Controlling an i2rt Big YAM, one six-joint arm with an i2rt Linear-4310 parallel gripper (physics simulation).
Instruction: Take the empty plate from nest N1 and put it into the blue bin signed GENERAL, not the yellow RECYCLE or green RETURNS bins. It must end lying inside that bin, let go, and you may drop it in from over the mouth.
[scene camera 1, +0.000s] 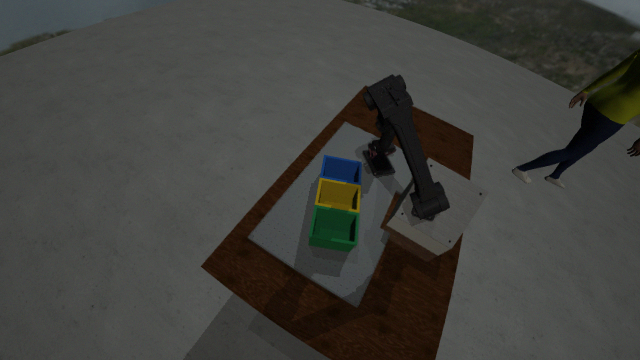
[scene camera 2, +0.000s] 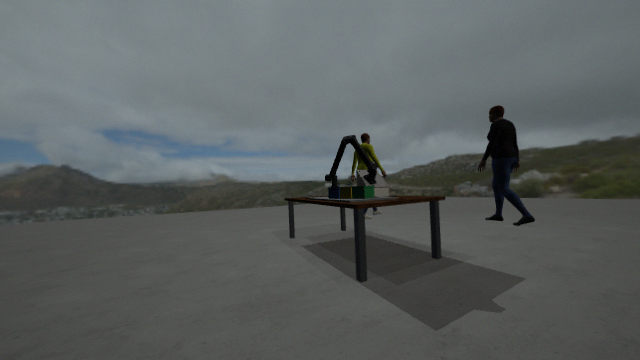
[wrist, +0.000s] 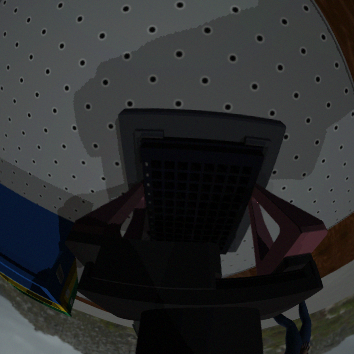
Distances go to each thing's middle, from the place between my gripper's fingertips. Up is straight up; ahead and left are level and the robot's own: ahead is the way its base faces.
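Dark plate (wrist: 196, 190): 10 mm behind my hand, 20 mm to the left of it, 10 mm above it.
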